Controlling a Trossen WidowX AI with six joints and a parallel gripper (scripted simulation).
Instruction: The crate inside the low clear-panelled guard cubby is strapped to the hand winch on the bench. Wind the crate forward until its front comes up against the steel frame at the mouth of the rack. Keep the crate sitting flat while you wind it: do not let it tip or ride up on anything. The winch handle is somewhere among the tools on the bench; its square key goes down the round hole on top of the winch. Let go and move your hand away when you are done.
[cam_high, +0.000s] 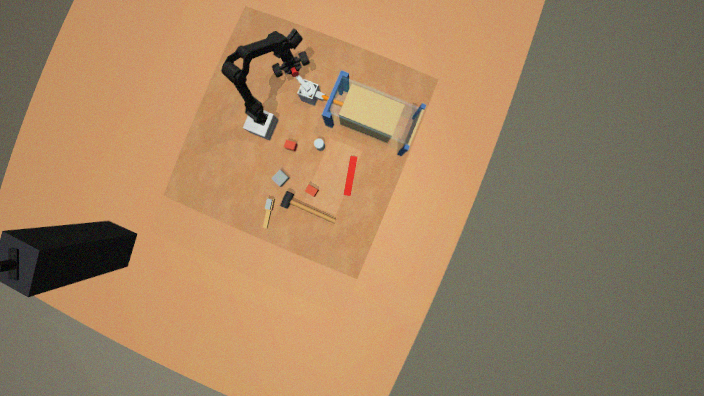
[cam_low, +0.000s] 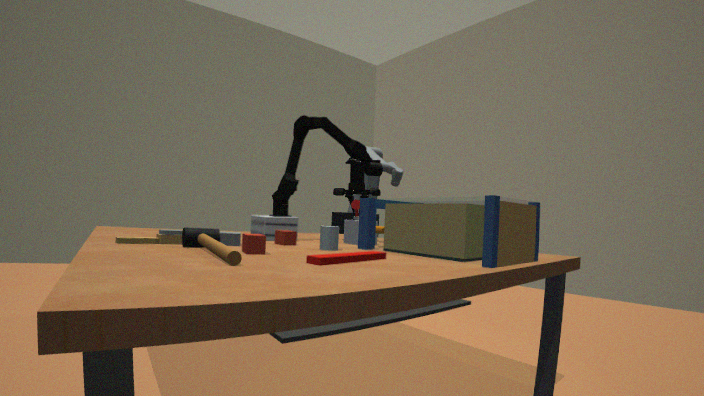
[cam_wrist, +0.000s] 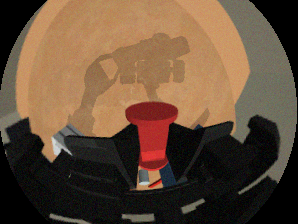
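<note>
My gripper tip is 3 cm short of the winch handle, 2 cm to the left of it and 1 cm above it. From my gripper tip the other things lie so: red knob (2 cm above); clear-panelled cubby (49 cm ahead, 6 cm to the right); grey hand winch (7 cm ahead, 6 cm to the right, 8 cm below).
</note>
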